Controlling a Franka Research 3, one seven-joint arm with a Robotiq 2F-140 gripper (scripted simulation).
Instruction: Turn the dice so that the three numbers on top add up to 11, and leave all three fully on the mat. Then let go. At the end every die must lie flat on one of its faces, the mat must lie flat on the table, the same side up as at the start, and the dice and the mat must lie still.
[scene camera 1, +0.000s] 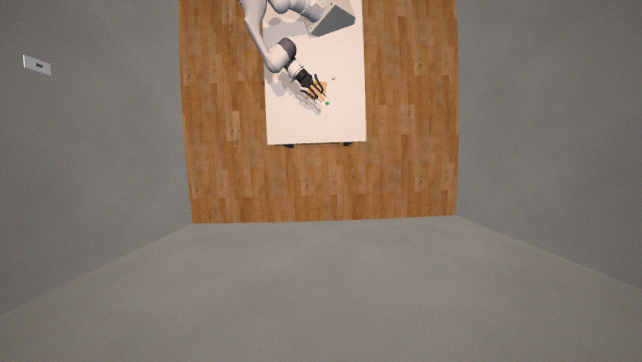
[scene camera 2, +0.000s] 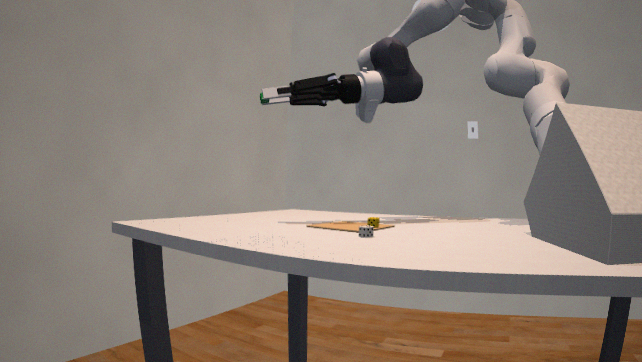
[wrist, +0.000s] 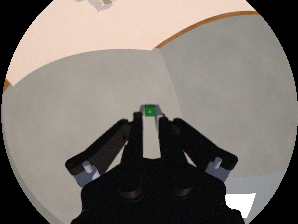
In view: the gripper (scene camera 2: 262, 96).
The gripper is seen too in the wrist view (wrist: 149, 111).
